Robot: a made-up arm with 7 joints.
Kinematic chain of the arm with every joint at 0, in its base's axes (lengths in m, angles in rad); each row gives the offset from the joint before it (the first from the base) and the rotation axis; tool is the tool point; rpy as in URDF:
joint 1: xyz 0 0 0.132 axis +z
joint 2: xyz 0 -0.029 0.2 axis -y
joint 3: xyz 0 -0.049 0.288 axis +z
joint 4: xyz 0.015 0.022 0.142 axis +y
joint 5: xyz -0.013 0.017 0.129 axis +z
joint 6: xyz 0 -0.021 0.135 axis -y
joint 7: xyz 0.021 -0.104 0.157 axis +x
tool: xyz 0 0 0 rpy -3.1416 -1.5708 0
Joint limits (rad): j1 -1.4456..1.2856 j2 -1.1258..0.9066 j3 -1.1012..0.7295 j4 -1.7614..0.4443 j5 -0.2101..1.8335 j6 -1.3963..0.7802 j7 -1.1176..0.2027
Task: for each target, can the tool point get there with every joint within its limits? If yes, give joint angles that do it. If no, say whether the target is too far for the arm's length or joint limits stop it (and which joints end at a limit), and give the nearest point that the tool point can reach.
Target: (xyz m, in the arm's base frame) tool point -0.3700 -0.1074 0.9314
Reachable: yes | joints 0.8367 0.1723 -0.5528 -1.3004 1.5317 -0.4668 -0.0666
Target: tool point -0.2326 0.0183 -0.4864
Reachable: no: joint limits stop it (at a limit: joint 2, joint 4, joint 5, joint 6) | nearest point -0.3959 0.0311 0.1969 | short by 0.703 m
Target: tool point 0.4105 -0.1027 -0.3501
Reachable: no: joint limits stop it (at a limit: joint 2, joint 4, joint 6) | nearest point 0.6521 -0.1631 0.3102 | short by 0.706 m
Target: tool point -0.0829 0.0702 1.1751
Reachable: yes | joints -1.0092 -0.0310 -0.1300 -0.6131 1.3094 -0.0068 -0.7490
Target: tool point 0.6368 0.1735 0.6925
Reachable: yes | joints 0.0630 -0.8839 0.4161 0.1219 1.2480 -1.0804 -0.3555
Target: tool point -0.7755 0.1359 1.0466
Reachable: no: too far | nearest point -0.6375 0.1117 0.9211 | short by 0.188 m
